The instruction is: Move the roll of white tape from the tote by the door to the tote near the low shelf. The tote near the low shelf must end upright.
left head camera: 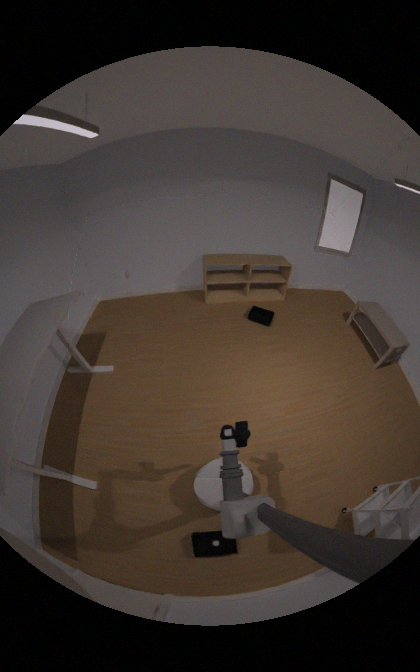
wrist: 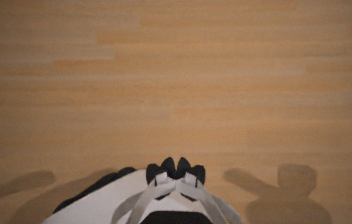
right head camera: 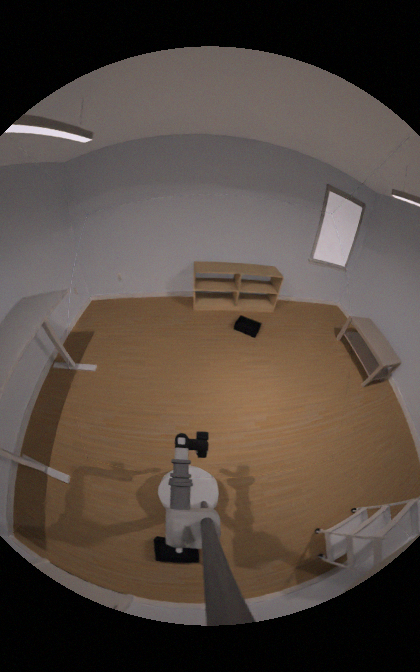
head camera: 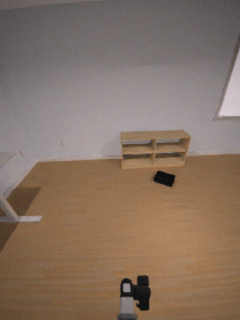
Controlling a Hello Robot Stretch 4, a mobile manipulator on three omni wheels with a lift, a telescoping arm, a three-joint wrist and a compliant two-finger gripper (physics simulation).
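Frame: origin at the robot's base, x left, y up, z ahead, level; metres.
Seen in the pictures: gripper, fingertip midpoint: (wrist: 175, 170).
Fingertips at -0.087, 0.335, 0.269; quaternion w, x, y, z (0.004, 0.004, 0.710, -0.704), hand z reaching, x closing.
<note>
A point is followed by its place in that frame, as x, y, z.
The tote near the low shelf (head camera: 164, 178) @[-0.689, -0.024, 1.889] (left head camera: 261, 316) (right head camera: 247, 326) is a small black box on the floor in front of the shelf; its opening cannot be made out, so I cannot tell if it is upright. The other black tote (left head camera: 201, 550) (right head camera: 162, 554) is on the floor behind my base, with the white tape roll (left head camera: 215, 543) (right head camera: 179, 550) in it. My arm partly covers this tote in the right head view. My gripper (head camera: 143, 294) (left head camera: 242, 434) (right head camera: 202, 445) (wrist: 175, 170) @[-0.087, 0.335, 0.269] is shut, fingertips together and empty, above the floor, apart from both totes.
The low wooden shelf (head camera: 155, 135) @[-0.566, 0.583, 2.356] (left head camera: 246, 260) (right head camera: 237, 268) stands against the far wall. A bench (left head camera: 382, 325) (right head camera: 374, 340) is at the right. A white cart (left head camera: 376, 510) (right head camera: 357, 536) stands at the lower right. A table with white legs (head camera: 26, 219) (left head camera: 102, 369) (right head camera: 85, 367) is at the left.
</note>
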